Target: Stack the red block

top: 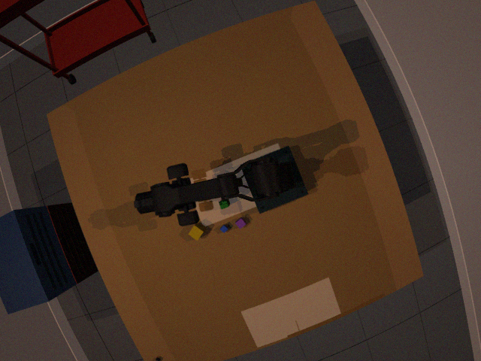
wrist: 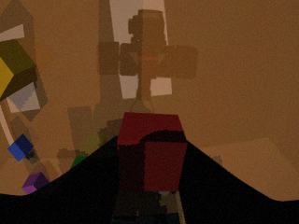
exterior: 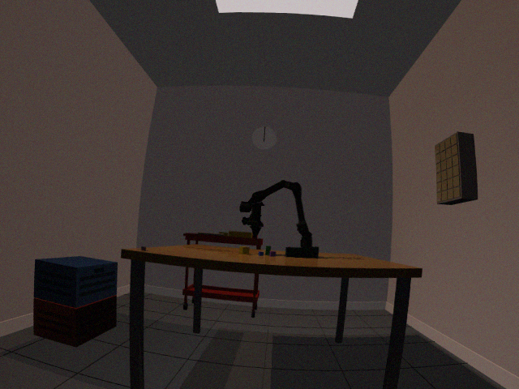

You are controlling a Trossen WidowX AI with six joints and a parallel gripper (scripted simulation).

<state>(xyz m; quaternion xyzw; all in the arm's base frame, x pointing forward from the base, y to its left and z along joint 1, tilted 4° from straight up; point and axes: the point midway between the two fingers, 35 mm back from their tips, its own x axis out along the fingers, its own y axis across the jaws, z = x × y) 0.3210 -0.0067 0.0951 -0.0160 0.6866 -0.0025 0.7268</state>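
The purple cube lies 15 cm to the left of my gripper tip, 15 cm behind it and 8 cm below it. The rest, counted from my gripper tip: white cube: 12 cm behind, 9 cm below, 3 cm to the right; yellow block: 15 cm to the left, 8 cm below, 2 cm ahead; red block: right at my gripper tip.
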